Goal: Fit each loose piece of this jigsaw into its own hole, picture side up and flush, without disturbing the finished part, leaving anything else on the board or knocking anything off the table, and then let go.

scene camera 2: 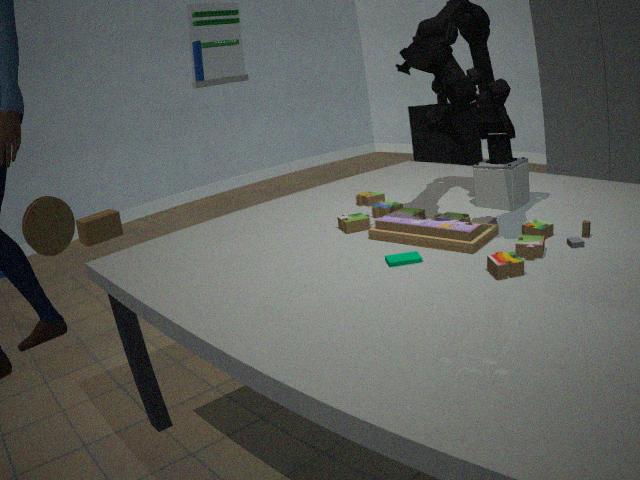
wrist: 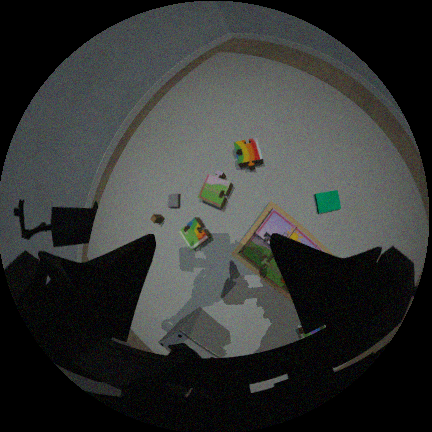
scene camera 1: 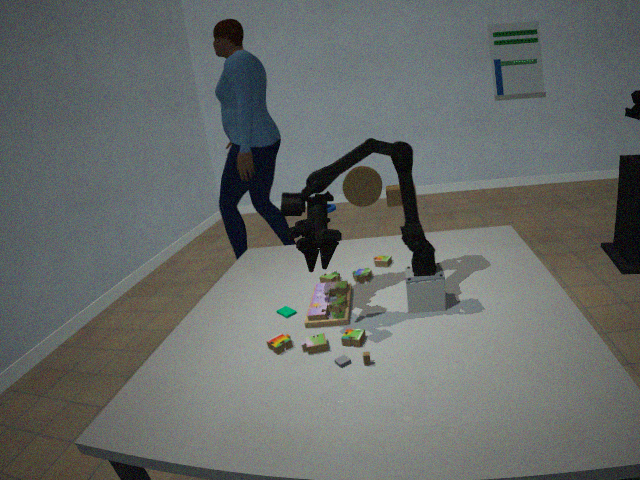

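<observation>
The framed board [scene camera 1: 328, 324] [scene camera 2: 423, 243] [wrist: 253, 228] holds a joined lilac part and some green pieces with dark gaps. Three loose pieces lie picture up on the near side: a red-orange rainbow one [scene camera 1: 279, 342] [scene camera 2: 505, 266] [wrist: 248, 152], a pink-green one [scene camera 1: 316, 343] [scene camera 2: 530, 247] [wrist: 216, 191] and a green one with a rainbow patch [scene camera 1: 353, 337] [scene camera 2: 537, 228] [wrist: 194, 234]. Beyond the board lie a green piece [scene camera 1: 329, 277] [scene camera 2: 353, 223], a blue-green one [scene camera 1: 362, 274] [scene camera 2: 386, 208] and a green-orange one [scene camera 1: 382, 260] [scene camera 2: 370, 198]. My gripper [scene camera 1: 317, 268] [wrist: 213, 239] is open, empty, above the table.
A teal tile [scene camera 1: 286, 311] [scene camera 2: 403, 258] [wrist: 328, 201] lies beside the board. A grey block [scene camera 1: 342, 361] [scene camera 2: 575, 242] [wrist: 174, 200] and a small wooden block [scene camera 1: 366, 358] [scene camera 2: 585, 228] [wrist: 157, 219] stand near the near-side pieces. A person [scene camera 1: 248, 103] is behind the table.
</observation>
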